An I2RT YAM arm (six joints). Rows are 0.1 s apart.
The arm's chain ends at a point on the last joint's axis. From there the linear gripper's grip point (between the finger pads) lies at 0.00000 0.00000 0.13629 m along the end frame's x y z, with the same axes.
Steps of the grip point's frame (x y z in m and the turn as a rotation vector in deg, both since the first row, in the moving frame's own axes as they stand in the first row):
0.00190, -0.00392, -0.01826, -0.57, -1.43, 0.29
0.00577, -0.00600, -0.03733, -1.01, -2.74, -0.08
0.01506, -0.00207, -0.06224, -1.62, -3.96, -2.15
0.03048, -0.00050, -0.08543, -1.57, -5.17, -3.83
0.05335, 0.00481, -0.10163, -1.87, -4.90, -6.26
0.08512, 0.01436, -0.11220, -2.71, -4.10, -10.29
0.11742, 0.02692, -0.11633, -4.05, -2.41, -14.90
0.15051, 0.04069, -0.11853, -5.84, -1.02, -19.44
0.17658, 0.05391, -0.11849, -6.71, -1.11, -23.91
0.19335, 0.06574, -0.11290, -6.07, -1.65, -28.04
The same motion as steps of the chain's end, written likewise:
0.00530, -0.00527, -0.01821, -0.57, -1.43, 0.29
0.01228, -0.00841, -0.03715, -1.01, -2.74, -0.08
0.02440, -0.00610, -0.06186, -1.62, -3.96, -2.15
0.04263, -0.00464, -0.08482, -1.57, -5.17, -3.83
0.06472, -0.00026, -0.10106, -1.87, -4.90, -6.26
0.09423, 0.00708, -0.11170, -2.71, -4.10, -10.29
0.12184, 0.01666, -0.11587, -4.05, -2.41, -14.90
0.15055, 0.02668, -0.11781, -5.84, -1.02, -19.44
0.17586, 0.03790, -0.11754, -6.71, -1.11, -23.91
0.19365, 0.05096, -0.11210, -6.07, -1.65, -28.04

